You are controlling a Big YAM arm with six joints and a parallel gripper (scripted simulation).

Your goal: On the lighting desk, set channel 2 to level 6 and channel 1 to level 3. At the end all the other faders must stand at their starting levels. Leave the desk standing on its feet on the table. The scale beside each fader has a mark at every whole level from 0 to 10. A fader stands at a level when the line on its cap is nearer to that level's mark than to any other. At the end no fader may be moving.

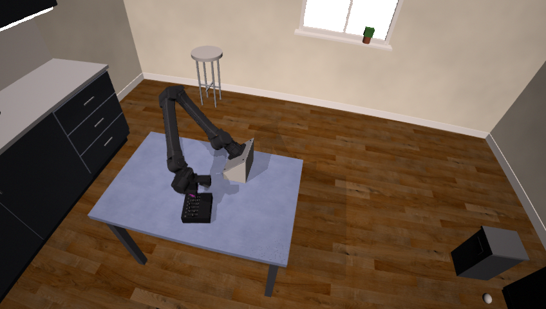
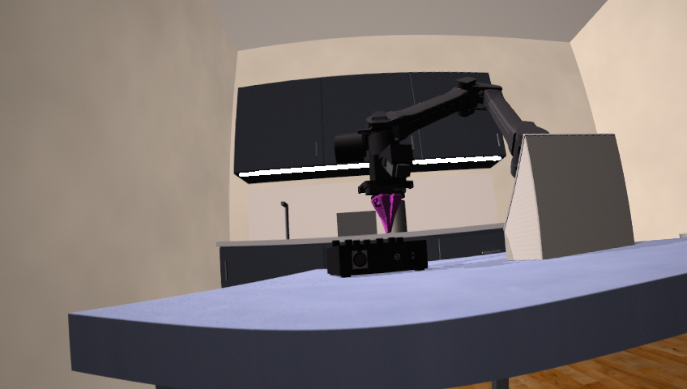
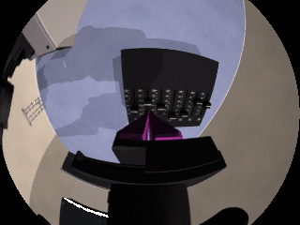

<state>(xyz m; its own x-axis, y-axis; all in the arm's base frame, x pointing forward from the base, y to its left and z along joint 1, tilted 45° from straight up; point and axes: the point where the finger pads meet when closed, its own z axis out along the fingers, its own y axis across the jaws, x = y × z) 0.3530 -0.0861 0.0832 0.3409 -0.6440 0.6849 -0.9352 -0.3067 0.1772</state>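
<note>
My gripper is now 2 cm past the fader, 1 cm to the left of it and 2 cm above it.
</note>
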